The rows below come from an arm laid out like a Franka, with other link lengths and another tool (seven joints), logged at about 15 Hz.
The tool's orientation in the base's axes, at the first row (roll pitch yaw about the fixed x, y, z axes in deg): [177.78 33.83 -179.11]
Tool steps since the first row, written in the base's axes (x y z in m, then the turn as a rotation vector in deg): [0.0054 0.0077 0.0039 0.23 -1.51 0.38]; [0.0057 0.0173 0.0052 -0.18 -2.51 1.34]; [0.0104 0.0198 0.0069 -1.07 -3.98 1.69]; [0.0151 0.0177 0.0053 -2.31 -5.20 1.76]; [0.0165 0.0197 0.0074 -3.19 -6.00 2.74]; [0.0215 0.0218 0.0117 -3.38 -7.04 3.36]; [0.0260 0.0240 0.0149 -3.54 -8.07 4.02]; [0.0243 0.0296 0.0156 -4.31 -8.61 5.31]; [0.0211 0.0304 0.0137 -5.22 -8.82 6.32]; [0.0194 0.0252 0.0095 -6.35 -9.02 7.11]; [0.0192 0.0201 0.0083 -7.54 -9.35 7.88]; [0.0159 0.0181 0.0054 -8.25 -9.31 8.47]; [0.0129 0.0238 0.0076 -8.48 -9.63 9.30]
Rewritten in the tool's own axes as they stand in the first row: [-0.0068 0.0076 0.0001 -0.38 -1.50 -0.26]; [-0.0079 0.0172 -0.0003 -0.56 -2.46 -1.33]; [-0.0127 0.0196 0.0010 0.00 -3.88 -2.19]; [-0.0157 0.0173 0.0048 1.01 -5.05 -2.99]; [-0.0181 0.0193 0.0040 1.20 -5.79 -4.33]; [-0.0247 0.0214 0.0033 1.03 -6.80 -5.00]; [-0.0302 0.0235 0.0032 0.81 -7.80 -5.69]; [-0.0293 0.0292 0.0020 0.73 -8.27 -7.21]; [-0.0255 0.0300 0.0018 0.93 -8.41 -8.56]; [-0.0217 0.0248 0.0041 1.43 -8.54 -9.86]; [-0.0208 0.0196 0.0047 2.00 -8.81 -11.17]; [-0.0164 0.0177 0.0052 2.26 -8.72 -12.06]; [-0.0153 0.0235 0.0020 1.99 -9.00 -12.89]
